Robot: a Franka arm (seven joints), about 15 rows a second.
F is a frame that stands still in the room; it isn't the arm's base.
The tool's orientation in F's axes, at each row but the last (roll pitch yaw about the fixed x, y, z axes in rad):
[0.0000 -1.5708 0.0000]
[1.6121 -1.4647 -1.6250]
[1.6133 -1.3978 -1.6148]
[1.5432 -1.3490 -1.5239]
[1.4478 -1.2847 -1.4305]
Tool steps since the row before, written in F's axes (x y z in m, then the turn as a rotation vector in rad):
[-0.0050 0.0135 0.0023 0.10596 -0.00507 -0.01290]
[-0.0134 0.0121 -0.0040 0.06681 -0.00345 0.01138]
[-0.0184 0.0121 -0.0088 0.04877 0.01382 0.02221]
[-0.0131 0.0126 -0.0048 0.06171 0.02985 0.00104]
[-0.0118 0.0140 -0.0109 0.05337 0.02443 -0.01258]
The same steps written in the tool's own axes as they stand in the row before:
[0.0023 0.0135 0.0050 -0.01290 -0.00507 -0.10596]
[-0.0052 0.0114 0.0136 0.01130 -0.00138 -0.06690]
[-0.0106 0.0104 0.0185 0.01913 0.01747 -0.04890]
[-0.0076 0.0115 0.0128 -0.00491 0.02822 -0.06229]
[-0.0148 0.0105 0.0111 -0.01679 0.01930 -0.05430]

